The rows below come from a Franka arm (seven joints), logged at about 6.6 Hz.
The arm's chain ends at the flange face. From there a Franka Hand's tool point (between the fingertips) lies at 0.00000 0.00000 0.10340 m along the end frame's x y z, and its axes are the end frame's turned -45 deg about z.
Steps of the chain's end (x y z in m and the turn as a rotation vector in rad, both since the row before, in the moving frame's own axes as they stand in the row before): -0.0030 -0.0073 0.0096 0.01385 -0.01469 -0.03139; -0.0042 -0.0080 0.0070 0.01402 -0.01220 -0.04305; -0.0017 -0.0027 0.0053 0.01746 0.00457 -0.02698; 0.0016 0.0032 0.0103 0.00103 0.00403 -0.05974; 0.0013 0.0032 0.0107 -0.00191 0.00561 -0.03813; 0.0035 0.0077 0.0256 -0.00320 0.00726 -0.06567; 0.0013 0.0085 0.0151 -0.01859 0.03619 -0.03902; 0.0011 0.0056 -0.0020 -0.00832 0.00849 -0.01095; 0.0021 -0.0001 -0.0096 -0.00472 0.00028 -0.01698
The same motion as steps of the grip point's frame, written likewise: 0.0029 -0.0094 0.0096 0.02018 -0.00059 -0.03139; 0.0028 -0.0105 0.0070 0.01854 0.00129 -0.04305; 0.0023 -0.0041 0.0053 0.00911 0.01558 -0.02698; -0.0008 0.0036 0.0103 -0.00212 0.00358 -0.05974; -0.0011 0.0037 0.0107 -0.00532 0.00262 -0.03813; -0.0026 0.0087 0.0256 -0.00740 0.00287 -0.06567; -0.0037 0.0109 0.0150 -0.03874 0.01245 -0.03902; -0.0032 0.0060 -0.0020 -0.01189 0.00012 -0.01095; 0.0012 0.0018 -0.0096 -0.00354 -0.00314 -0.01698
